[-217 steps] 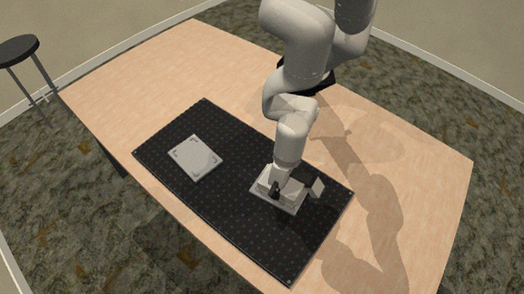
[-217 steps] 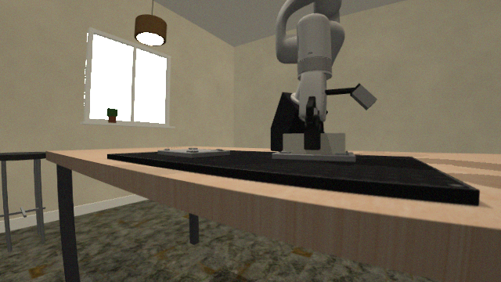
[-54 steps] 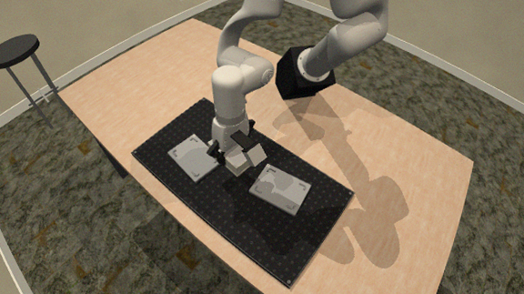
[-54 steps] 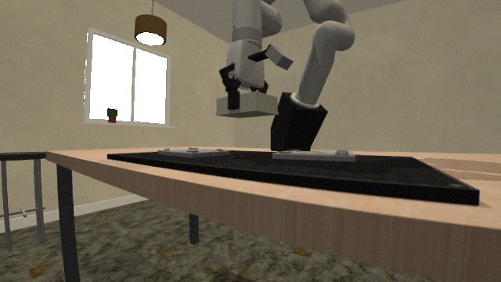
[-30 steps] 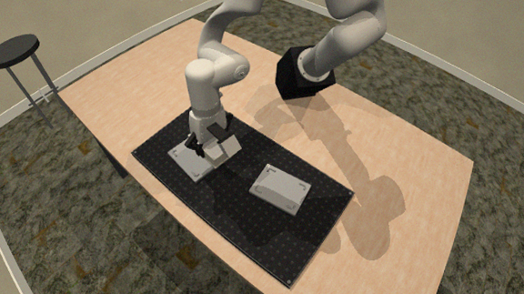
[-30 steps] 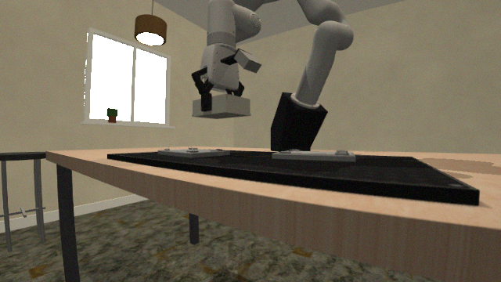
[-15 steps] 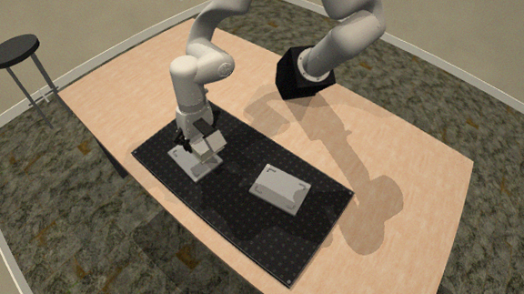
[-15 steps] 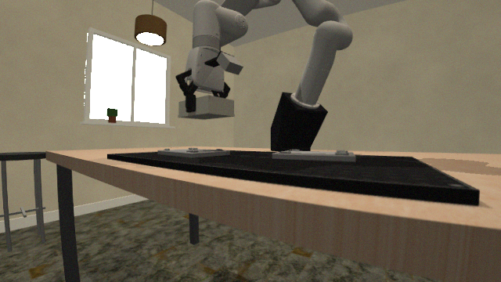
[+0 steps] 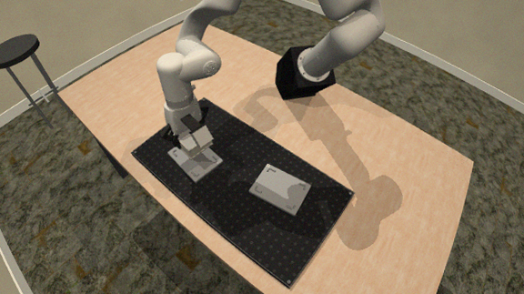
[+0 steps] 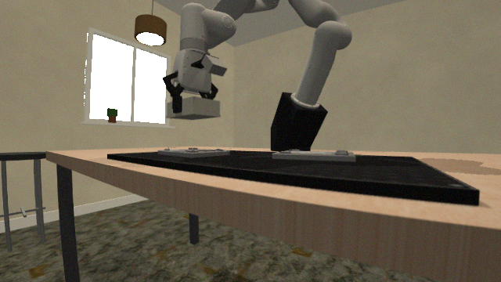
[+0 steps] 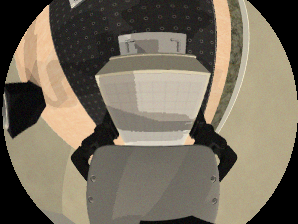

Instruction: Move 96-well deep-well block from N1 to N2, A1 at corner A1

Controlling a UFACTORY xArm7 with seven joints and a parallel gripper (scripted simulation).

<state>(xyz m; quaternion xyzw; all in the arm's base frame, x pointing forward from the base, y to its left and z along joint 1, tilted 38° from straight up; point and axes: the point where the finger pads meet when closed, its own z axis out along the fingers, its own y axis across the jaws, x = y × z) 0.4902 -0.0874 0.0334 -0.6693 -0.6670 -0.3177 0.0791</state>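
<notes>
My gripper is now 110 mm above the nest N2. Round my hand: deep-well block (right at my hand); then nest N1 (270 mm to the left, 150 mm behind, 110 mm below).
</notes>
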